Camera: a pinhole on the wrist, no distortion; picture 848 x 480 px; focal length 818.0 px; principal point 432.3 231.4 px. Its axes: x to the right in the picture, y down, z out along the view. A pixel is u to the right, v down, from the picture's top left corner.
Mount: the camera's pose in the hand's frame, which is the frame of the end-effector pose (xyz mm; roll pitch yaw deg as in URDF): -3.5 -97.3 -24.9 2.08 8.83 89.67
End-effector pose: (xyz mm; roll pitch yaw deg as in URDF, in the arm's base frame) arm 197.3 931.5 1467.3 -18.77 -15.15 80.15
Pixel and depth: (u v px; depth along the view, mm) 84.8 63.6 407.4
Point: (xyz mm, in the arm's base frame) 258.7 894.7 1922.6
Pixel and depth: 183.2 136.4 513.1
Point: 188.2 864.5 2000.9
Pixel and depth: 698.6 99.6 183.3
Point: 160.1 932.9 1612.6
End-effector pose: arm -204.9 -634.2 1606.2 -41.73 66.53 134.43
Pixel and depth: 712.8 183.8 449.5
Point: -605.6 -732.2 1653.8
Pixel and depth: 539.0 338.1 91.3
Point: -255.0 -567.7 1655.1
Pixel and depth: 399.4 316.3 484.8
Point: -628.3 -593.9 1786.5
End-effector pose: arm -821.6 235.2 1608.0 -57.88 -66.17 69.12
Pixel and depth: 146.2 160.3 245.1
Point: -1007.3 78.0 1731.0
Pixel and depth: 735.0 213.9 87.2
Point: -864.1 179.7 1639.5
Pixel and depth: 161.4 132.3 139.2
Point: -906.9 112.8 1691.9
